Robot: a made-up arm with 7 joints. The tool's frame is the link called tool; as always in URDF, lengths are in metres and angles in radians. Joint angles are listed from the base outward.
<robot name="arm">
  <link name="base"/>
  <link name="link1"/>
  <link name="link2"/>
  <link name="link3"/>
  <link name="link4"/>
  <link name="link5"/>
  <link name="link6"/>
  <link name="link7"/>
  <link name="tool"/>
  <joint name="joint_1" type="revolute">
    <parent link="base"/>
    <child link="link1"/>
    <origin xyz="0 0 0.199"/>
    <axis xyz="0 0 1"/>
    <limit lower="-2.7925" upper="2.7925"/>
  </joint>
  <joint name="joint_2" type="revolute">
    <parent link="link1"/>
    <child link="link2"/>
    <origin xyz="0 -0.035 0.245" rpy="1.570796 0 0"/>
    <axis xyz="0 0 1"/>
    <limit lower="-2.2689" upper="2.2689"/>
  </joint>
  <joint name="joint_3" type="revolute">
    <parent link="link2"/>
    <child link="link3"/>
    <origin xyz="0 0.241 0.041" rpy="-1.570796 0 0"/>
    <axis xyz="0 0 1"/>
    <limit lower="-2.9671" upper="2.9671"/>
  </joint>
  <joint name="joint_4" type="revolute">
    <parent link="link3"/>
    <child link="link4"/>
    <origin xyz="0.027 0.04 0.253" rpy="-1.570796 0 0"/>
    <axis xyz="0 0 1"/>
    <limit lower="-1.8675" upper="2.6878"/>
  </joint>
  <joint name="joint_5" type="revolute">
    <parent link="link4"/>
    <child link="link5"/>
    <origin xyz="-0.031 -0.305 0.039" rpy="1.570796 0 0"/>
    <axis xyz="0 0 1"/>
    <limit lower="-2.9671" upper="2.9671"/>
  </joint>
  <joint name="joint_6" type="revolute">
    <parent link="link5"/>
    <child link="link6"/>
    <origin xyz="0 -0.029 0.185" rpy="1.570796 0 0"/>
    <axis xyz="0 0 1"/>
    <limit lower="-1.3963" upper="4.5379"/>
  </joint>
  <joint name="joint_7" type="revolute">
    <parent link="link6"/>
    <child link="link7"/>
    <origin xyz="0.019 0.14 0.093" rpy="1.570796 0 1.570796"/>
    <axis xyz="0 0 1"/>
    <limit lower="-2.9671" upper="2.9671"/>
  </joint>
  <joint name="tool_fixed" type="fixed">
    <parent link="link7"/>
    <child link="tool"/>
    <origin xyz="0 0 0"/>
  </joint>
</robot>
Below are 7 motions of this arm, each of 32 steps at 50 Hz.
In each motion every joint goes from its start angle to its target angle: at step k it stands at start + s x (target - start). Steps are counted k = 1, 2, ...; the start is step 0. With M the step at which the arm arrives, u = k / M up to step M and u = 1 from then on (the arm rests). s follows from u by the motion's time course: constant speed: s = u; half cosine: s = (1 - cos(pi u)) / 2; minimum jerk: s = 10 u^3 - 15 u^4 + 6 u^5.
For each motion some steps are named. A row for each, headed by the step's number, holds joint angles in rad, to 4 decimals.
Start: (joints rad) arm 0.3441 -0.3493 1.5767 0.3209 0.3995 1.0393 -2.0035
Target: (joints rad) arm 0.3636 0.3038 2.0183 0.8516 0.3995 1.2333 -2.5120
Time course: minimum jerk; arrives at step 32
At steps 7, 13, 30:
7: 0.3455 -0.3014 1.6091 0.3598 0.3995 1.0535 -2.0408
13: 0.3505 -0.1349 1.7217 0.4951 0.3995 1.1030 -2.1704
30: 0.3636 0.3024 2.0173 0.8504 0.3995 1.2329 -2.5109

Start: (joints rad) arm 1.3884 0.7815 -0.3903 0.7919 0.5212 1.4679 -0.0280
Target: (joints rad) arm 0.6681 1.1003 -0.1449 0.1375 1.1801 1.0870 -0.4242
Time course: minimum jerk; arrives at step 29
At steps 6, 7, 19, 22, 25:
6: 1.3428 0.8017 -0.3748 0.7504 0.5629 1.4438 -0.0531
7: 1.3202 0.8117 -0.3671 0.7300 0.5836 1.4319 -0.0655
19: 0.8317 1.0279 -0.2007 0.2862 1.0304 1.1735 -0.3342
22: 0.7363 1.0701 -0.1681 0.1994 1.1177 1.1230 -0.3867
25: 0.6833 1.0936 -0.1501 0.1513 1.1662 1.0950 -0.4158

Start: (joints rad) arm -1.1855 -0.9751 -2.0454 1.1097 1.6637 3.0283 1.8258
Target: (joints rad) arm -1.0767 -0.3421 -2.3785 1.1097 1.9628 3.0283 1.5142
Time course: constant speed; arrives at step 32
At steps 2, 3, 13, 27, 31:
2: -1.1787 -0.9355 -2.0662 1.1097 1.6824 3.0283 1.8063
3: -1.1753 -0.9158 -2.0766 1.1097 1.6917 3.0283 1.7966
13: -1.1413 -0.7179 -2.1807 1.1097 1.7852 3.0283 1.6992
27: -1.0937 -0.4410 -2.3265 1.1097 1.9161 3.0283 1.5629
31: -1.0801 -0.3619 -2.3681 1.1097 1.9535 3.0283 1.5239

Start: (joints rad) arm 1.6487 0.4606 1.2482 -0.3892 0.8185 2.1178 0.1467
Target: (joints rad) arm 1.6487 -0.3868 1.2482 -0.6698 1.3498 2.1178 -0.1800
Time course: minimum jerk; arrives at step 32
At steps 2, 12, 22, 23, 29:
2: 1.6487 0.4587 1.2482 -0.3898 0.8197 2.1178 0.1460
12: 1.6487 0.2274 1.2482 -0.4664 0.9647 2.1178 0.0568
22: 1.6487 -0.2343 1.2482 -0.6193 1.2542 2.1178 -0.1212
23: 1.6487 -0.2689 1.2482 -0.6307 1.2759 2.1178 -0.1345
29: 1.6487 -0.3808 1.2482 -0.6678 1.3460 2.1178 -0.1777

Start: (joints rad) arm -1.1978 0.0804 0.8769 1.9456 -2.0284 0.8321 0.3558
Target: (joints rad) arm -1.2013 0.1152 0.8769 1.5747 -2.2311 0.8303 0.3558
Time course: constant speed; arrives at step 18
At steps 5, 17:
5: -1.1988 0.0901 0.8769 1.8426 -2.0847 0.8316 0.3558
17: -1.2011 0.1133 0.8769 1.5953 -2.2198 0.8304 0.3558

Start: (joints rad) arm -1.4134 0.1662 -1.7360 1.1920 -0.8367 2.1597 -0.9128
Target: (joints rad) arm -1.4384 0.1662 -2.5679 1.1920 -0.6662 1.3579 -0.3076
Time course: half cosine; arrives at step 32
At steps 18, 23, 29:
18: -1.4283 0.1662 -2.2331 1.1920 -0.7348 1.6806 -0.5512
23: -1.4338 0.1662 -2.4158 1.1920 -0.6974 1.5045 -0.4182
29: -1.4379 0.1662 -2.5500 1.1920 -0.6699 1.3752 -0.3206

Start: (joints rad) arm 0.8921 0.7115 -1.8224 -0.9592 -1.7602 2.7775 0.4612
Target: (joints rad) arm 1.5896 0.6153 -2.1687 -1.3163 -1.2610 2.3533 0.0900
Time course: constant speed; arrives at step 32
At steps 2, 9, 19, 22, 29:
2: 0.9357 0.7055 -1.8440 -0.9815 -1.7290 2.7510 0.4380
9: 1.0883 0.6844 -1.9198 -1.0596 -1.6198 2.6582 0.3568
19: 1.3062 0.6544 -2.0280 -1.1712 -1.4638 2.5256 0.2408
22: 1.3716 0.6454 -2.0605 -1.2047 -1.4170 2.4859 0.2060
29: 1.5242 0.6243 -2.1362 -1.2828 -1.3078 2.3931 0.1248

